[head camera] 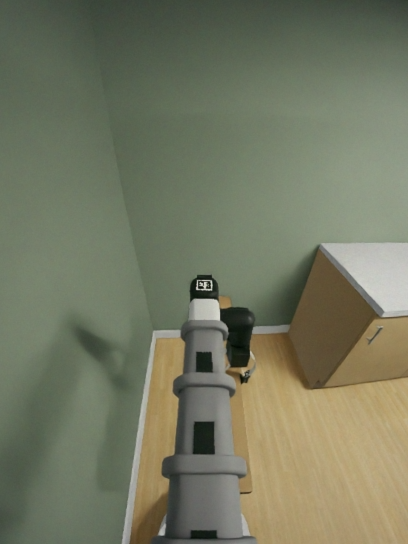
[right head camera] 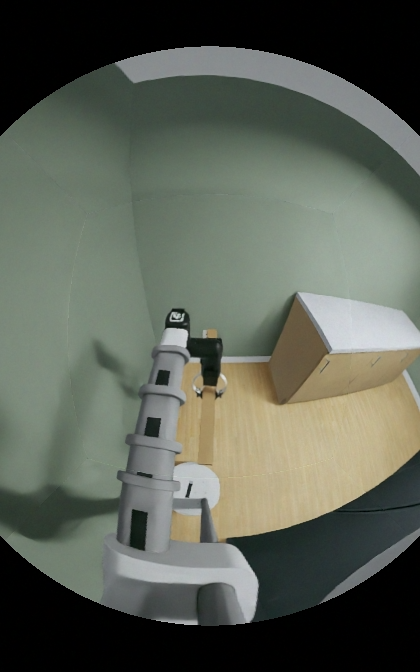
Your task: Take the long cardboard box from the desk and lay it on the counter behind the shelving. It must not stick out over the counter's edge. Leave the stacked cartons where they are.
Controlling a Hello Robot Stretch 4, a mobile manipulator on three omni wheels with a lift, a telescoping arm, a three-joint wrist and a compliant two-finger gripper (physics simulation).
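Pixels of known places: hand at its tool point: [right head camera: 208, 395]; robot's base at its link origin: [right head camera: 190, 487].
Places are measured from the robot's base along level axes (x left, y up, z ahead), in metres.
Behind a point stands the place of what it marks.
The long cardboard box [head camera: 241, 440] {x -0.095, y 0.878, z 0.248 m} [right head camera: 206, 430] {x -0.086, y 0.878, z 0.267 m} is off the desk and held above the floor. It points lengthwise away from me, beside and below my arm, with its far end toward the back wall. My gripper [head camera: 235, 375] {x -0.087, y 0.858, z 0.419 m} [right head camera: 209, 395] {x -0.087, y 0.858, z 0.419 m} points down and is shut on the box, with one fingertip at each side in the right head view. In the head view my arm hides part of the box and one finger. The counter [head camera: 380, 275] {x -0.941, y 0.883, z 0.934 m} [right head camera: 350, 325] {x -1.096, y 0.883, z 0.910 m} has a light top and stands against the back wall, to the right of the box. The desk and the stacked cartons do not show.
A green wall [head camera: 55, 225] {x 0.403, y 1.304, z 0.608 m} [right head camera: 40, 300] {x 0.392, y 1.334, z 0.387 m} runs close along the left side of my arm. The back wall [head camera: 250, 150] {x -0.227, y 1.408, z 1.263 m} [right head camera: 235, 260] {x -0.230, y 1.079, z 1.263 m} stands beyond the box's far end. A large dark panel [right head camera: 350, 530] {x -0.912, y 0.563, z -0.410 m}, perhaps the shelving, is at the lower right of the right head view.
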